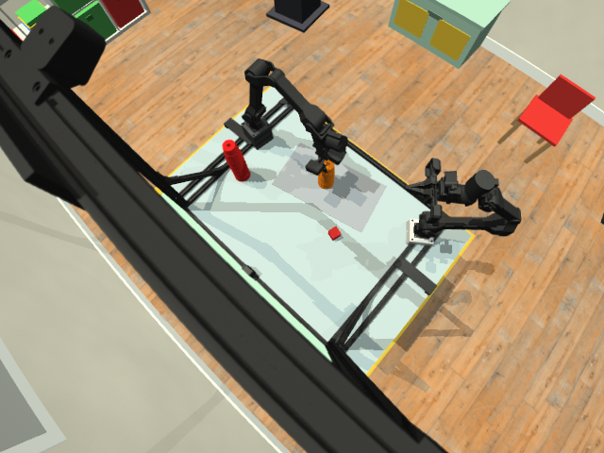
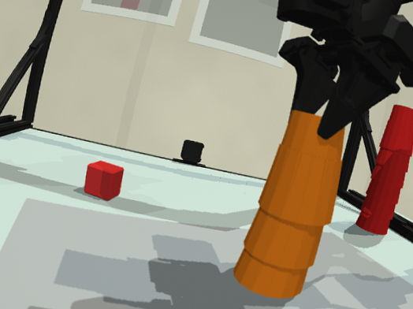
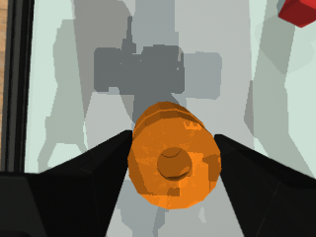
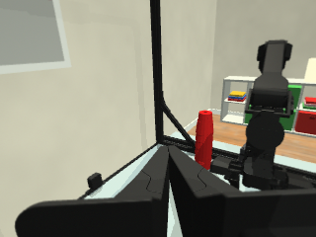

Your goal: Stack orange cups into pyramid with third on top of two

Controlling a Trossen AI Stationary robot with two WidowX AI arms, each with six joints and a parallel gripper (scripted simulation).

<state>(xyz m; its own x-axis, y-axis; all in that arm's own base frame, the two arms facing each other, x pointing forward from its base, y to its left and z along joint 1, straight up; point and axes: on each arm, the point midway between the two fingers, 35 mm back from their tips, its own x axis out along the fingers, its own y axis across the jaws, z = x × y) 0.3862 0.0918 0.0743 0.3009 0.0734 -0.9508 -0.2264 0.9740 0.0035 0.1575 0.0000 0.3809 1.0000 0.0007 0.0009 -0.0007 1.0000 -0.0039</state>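
Right now the grey mat is 180 mm below my left hand and 20 mm to the right of it. Round my left hand: small red cube 190 mm behind, 170 mm to the right, 160 mm below.
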